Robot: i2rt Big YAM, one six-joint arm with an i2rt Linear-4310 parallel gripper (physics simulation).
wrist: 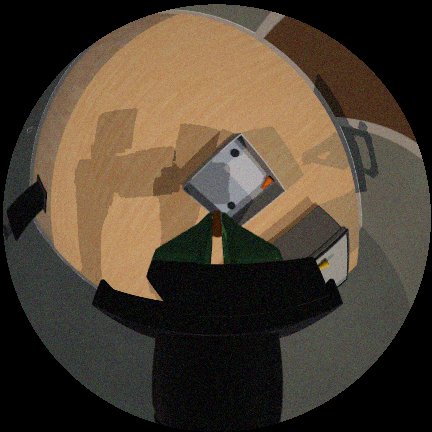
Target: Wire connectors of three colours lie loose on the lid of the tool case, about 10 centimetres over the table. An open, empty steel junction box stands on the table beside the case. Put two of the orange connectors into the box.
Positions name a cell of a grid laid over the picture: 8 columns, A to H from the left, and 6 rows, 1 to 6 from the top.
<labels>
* my gripper: E4
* tool case: F4
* steel junction box: E3
</labels>
